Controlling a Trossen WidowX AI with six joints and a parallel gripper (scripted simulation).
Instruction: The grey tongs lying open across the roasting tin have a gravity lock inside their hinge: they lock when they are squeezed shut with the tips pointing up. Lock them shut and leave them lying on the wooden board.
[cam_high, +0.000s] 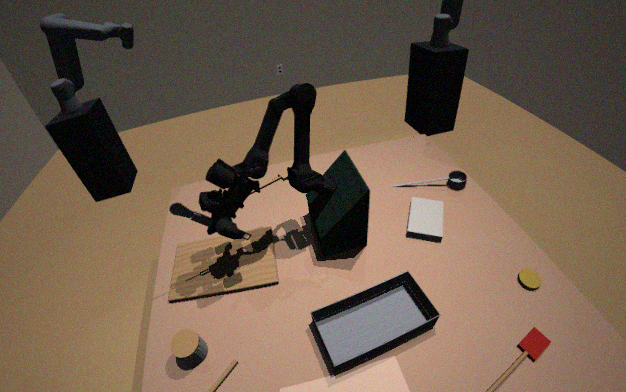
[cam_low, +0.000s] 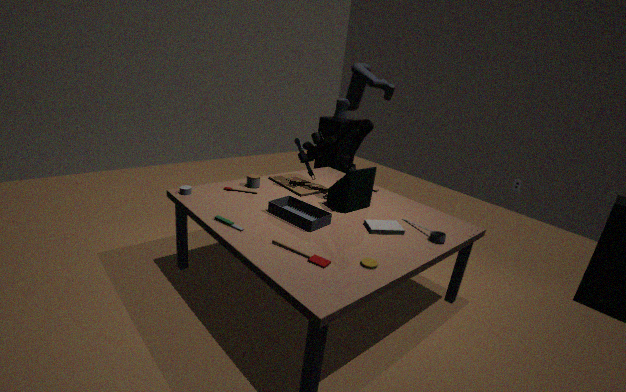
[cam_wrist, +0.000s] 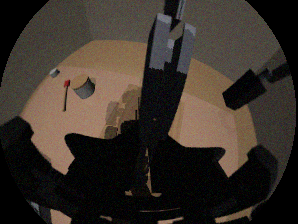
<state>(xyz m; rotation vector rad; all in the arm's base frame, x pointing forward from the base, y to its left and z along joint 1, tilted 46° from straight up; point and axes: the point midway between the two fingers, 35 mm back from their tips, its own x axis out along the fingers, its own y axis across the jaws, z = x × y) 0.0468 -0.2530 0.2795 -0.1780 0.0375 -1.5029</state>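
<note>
The wooden board lies 150 mm below my gripper tip. Round my gripper tip: tan-topped cylinder: 290 mm ahead, 110 mm to the right, 120 mm below; then white block: 70 mm ahead, 730 mm to the left, 140 mm below; then roasting tin: 360 mm ahead, 390 mm to the left, 130 mm below.
</note>
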